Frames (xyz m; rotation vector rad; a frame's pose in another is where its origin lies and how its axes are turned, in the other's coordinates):
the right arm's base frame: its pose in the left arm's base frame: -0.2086 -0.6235 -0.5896 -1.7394 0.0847 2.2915
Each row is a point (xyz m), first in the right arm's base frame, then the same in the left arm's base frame.
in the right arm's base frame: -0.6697 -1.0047 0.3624
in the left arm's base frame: -0.1393 0.3031 0.2624
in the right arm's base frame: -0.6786 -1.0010 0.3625
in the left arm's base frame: -0.1381 0.2980 0.2705
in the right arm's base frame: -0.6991 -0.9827 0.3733
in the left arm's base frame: -0.1476 0.2790 0.2910
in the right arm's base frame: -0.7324 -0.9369 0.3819
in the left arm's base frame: -0.1585 0.2309 0.3201
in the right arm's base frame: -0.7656 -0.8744 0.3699
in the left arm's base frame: -0.1541 0.1625 0.3414
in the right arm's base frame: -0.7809 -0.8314 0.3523
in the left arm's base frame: -0.1443 0.1149 0.3463
